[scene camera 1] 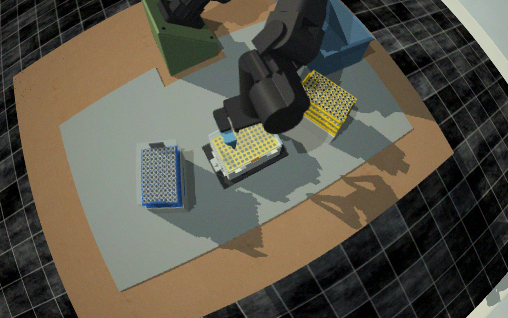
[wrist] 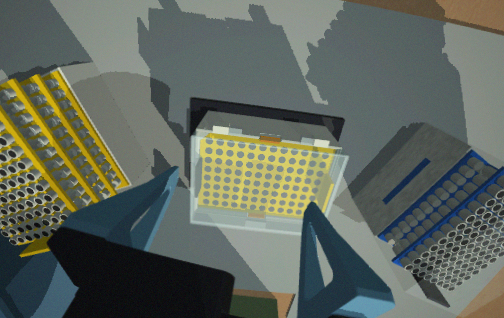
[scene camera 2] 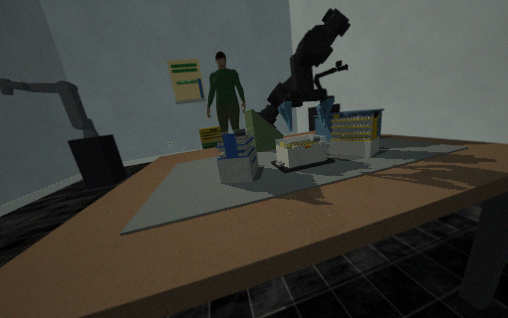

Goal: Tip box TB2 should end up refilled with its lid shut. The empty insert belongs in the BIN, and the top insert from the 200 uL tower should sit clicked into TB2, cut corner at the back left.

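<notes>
The tip box [scene camera 1: 233, 173] [scene camera 2: 303, 158] [wrist: 265, 124], taken as TB2, stands on a dark base. Its yellow insert [scene camera 1: 248, 148] [wrist: 260, 175] shows holes without tips. A clear lid [wrist: 235, 228] appears to lie over the insert; whether it is fully shut I cannot tell. My gripper [scene camera 2: 304, 128] [wrist: 244, 190] is open and empty, with its fingertips above the box. In scene camera 1 one blue fingertip shows over the box's left part and the other is hidden. The yellow tower [scene camera 1: 330, 97] [scene camera 2: 352, 131] [wrist: 30, 175], likely the 200 uL one, has a tip-filled top insert.
The blue BIN [scene camera 1: 342, 57] stands behind the yellow tower. A blue tip tower [scene camera 1: 160, 176] [scene camera 2: 237, 157] [wrist: 440, 215] stands on the box's other side. A green wedge-shaped stand [scene camera 1: 187, 50] [scene camera 2: 260, 132] is at the back. The grey mat [scene camera 1: 100, 145] lies on the wooden table [scene camera 1: 45, 100].
</notes>
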